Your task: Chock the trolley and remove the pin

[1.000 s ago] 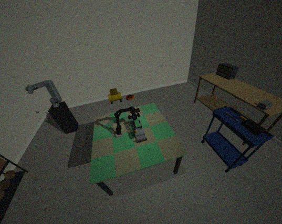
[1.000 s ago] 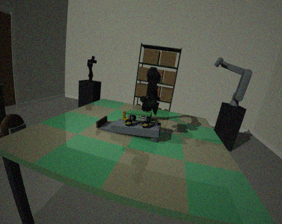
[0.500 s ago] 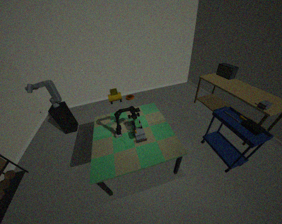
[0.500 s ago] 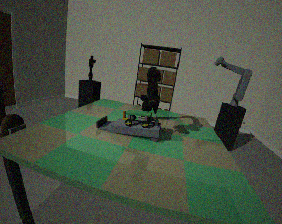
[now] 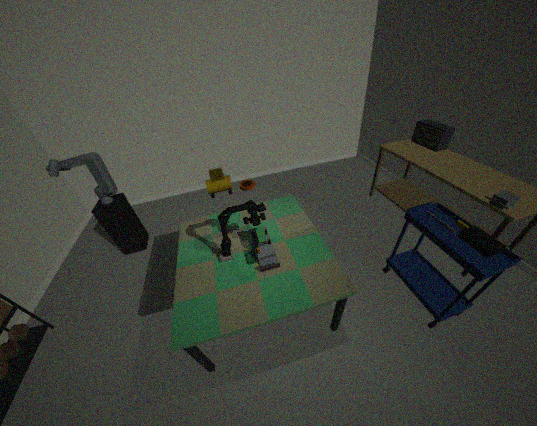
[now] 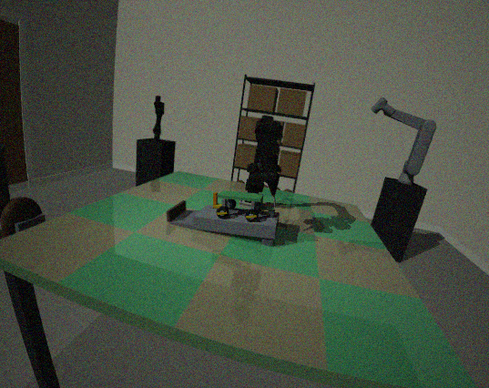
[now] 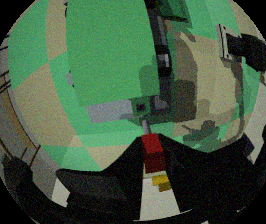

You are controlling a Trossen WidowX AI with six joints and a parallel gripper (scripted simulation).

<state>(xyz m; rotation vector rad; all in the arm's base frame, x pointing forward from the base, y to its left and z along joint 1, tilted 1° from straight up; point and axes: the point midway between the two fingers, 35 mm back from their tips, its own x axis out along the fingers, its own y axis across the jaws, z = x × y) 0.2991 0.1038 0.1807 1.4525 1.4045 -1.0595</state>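
Now: the dark green tray 220 mm to the right of my gripper tip, 180 mm below it and 110 mm behind it. Round my gripper tip: red-headed stop pin (right at my gripper tip); yellow chock (220 mm to the right, 90 mm below, 40 mm behind); grey ramp (130 mm below, 120 mm to the right, 20 mm ahead).
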